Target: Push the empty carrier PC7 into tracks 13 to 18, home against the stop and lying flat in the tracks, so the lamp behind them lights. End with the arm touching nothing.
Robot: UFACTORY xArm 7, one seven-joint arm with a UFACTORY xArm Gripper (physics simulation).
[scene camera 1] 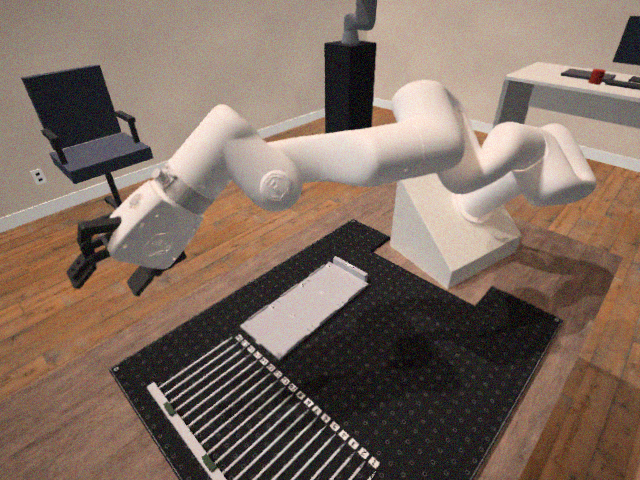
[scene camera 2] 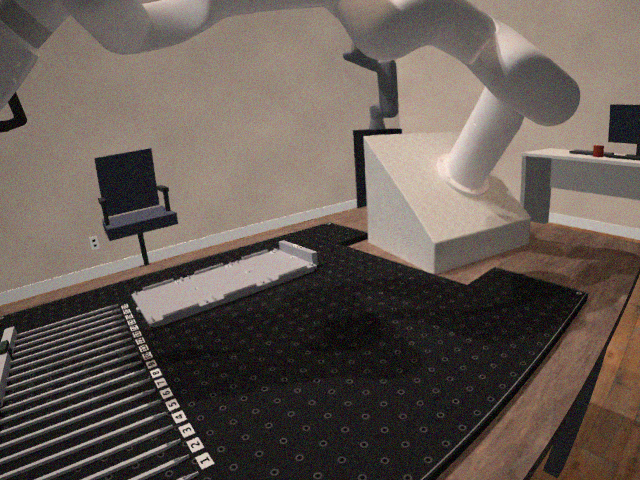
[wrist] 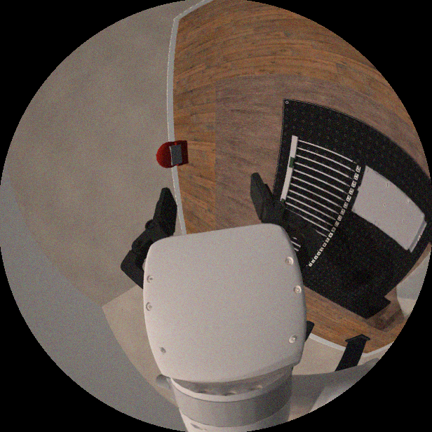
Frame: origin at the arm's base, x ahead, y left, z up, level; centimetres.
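Where they show: gripper, fingertip midpoint: [scene camera 1: 104, 285]; arm's base, link origin: [scene camera 1: 470, 203] [scene camera 2: 462, 176].
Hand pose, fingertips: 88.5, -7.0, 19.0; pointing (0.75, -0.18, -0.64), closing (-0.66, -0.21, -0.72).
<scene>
Each offset is from my fingertips to the top centre of the thing, as dx, dy, dz. "pt": to the spot under its first point. Level surfaces: height alone.
The pale grey carrier PC7 @(-37.6, -3.3, -29.5) [scene camera 1: 305, 307] [scene camera 2: 222, 284] [wrist: 390, 207] lies on the black mat, outside the tracks. Its front end is close to the number labels at the high-numbered end; its raised end wall faces the robot base. The tracks are thin pale rails running from the labels to the white stop bar @(pt -0.5, +6.2, -30.9) [scene camera 1: 181, 429] [wrist: 289, 175], which carries small green blocks. I cannot tell a lit lamp. My gripper [scene camera 1: 107, 283] [wrist: 210, 189] is open and empty, high in the air beyond the mat's edge, well apart from the carrier. In scene camera 2 its fingertips are out of frame.
The perforated black mat @(dz -32.5) [scene camera 1: 413, 403] [scene camera 2: 336, 382] [wrist: 350, 265] lies under the carrier and tracks. The white robot base [scene camera 1: 439, 242] [scene camera 2: 413, 206] stands at the mat's back edge. An office chair [scene camera 1: 103, 149] [scene camera 2: 139, 219], a black pedestal [scene camera 1: 348, 85] and a desk [scene camera 1: 558, 85] [scene camera 2: 578, 160] stand farther off.
</scene>
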